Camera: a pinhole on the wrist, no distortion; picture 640 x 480 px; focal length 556.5 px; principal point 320.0 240.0 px. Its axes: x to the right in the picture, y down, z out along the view. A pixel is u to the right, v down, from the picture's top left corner.
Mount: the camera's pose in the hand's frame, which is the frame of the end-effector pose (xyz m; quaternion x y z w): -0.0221 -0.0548 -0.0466 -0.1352 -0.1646 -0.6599 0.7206
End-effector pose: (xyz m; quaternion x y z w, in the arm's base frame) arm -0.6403 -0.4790 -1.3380 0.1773 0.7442 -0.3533 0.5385
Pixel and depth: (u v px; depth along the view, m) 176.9 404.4 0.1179
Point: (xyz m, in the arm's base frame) -0.5927 -0.4975 -1.3576
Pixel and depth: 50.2 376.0 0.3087
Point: -0.3928 -0.4583 -1.4615
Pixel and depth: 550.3 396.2 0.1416
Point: -0.6021 -0.5891 -1.3535
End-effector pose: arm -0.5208 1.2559 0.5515 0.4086 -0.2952 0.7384 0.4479
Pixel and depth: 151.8 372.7 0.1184
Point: -0.5302 1.2045 0.5693
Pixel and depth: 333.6 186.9 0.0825
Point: -0.4807 1.2279 0.5374
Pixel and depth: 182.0 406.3 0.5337
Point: -0.6855 0.8581 0.8037
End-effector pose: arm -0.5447 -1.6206 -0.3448 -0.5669 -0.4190 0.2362 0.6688
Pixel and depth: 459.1 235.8 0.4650
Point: -0.9150 -1.4101 -0.3849
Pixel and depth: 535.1 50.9 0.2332
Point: -0.7769 -1.6050 -0.3295
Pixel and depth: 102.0 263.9 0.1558
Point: -0.6078 -1.5885 -0.4154
